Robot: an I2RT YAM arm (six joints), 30 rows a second.
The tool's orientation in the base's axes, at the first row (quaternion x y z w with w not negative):
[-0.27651 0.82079 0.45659 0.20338]
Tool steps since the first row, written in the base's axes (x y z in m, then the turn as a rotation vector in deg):
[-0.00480 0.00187 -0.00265 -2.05 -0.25 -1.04]
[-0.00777 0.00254 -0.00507 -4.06 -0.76 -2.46]
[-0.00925 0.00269 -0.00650 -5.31 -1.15 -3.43]
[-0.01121 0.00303 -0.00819 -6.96 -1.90 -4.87]
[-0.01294 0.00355 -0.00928 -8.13 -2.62 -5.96]
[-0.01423 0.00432 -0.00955 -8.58 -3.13 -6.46]
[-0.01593 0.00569 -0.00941 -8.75 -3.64 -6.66]
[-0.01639 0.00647 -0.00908 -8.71 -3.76 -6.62]
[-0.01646 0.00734 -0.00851 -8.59 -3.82 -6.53]
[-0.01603 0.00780 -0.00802 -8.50 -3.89 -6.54]
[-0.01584 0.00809 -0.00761 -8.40 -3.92 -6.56]
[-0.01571 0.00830 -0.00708 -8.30 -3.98 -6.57]
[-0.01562 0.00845 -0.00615 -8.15 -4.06 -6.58]
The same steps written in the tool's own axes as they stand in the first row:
[0.00472 0.00219 0.00255 2.24 0.54 0.14]
[0.00823 0.00283 0.00409 4.75 0.70 0.25]
[0.01016 0.00293 0.00482 6.38 0.72 0.29]
[0.01256 0.00326 0.00580 8.69 0.53 0.23]
[0.01438 0.00389 0.00665 10.41 0.28 0.06]
[0.01532 0.00488 0.00734 11.19 0.03 -0.16]
[0.01617 0.00664 0.00832 11.57 -0.21 -0.52]
[0.01612 0.00748 0.00879 11.55 -0.26 -0.64]
[0.01560 0.00826 0.00925 11.42 -0.31 -0.72]
[0.01486 0.00850 0.00943 11.38 -0.40 -0.77]
[0.01440 0.00876 0.00949 11.32 -0.49 -0.78]
[0.01393 0.00911 0.00942 11.26 -0.59 -0.82]
[0.01328 0.00971 0.00909 11.18 -0.73 -0.87]

